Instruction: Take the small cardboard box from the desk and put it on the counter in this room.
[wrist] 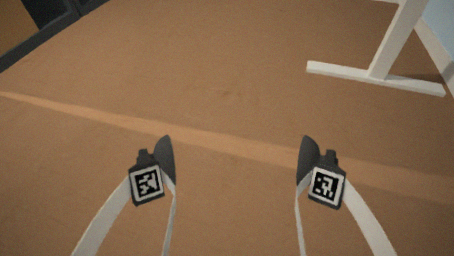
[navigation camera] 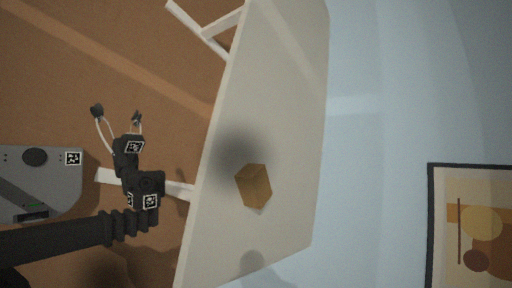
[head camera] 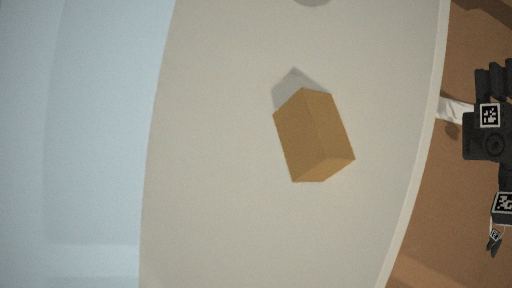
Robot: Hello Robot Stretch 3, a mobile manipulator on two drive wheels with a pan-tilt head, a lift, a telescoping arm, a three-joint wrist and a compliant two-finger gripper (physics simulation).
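Note:
The small cardboard box (head camera: 310, 137) (navigation camera: 254, 186) is a plain brown block resting on the pale desk (head camera: 200, 225) (navigation camera: 280, 100). My gripper (navigation camera: 117, 114) (wrist: 235, 153) is open, with floor showing between its fingertips. It is off the desk's long edge, over the floor side, apart from the box. In the head camera view one fingertip shows at the lower right; the other is cut off by the frame. The box does not show in the wrist view. I cannot make out the counter in these views.
A white desk leg and foot (wrist: 375, 75) stand at the upper right of the wrist view. A dark-framed object (wrist: 55, 22) is at its upper left. My grey base (navigation camera: 55, 185) is at the left of the navigation view. A framed picture (navigation camera: 480, 230) hangs on the wall beyond the desk.

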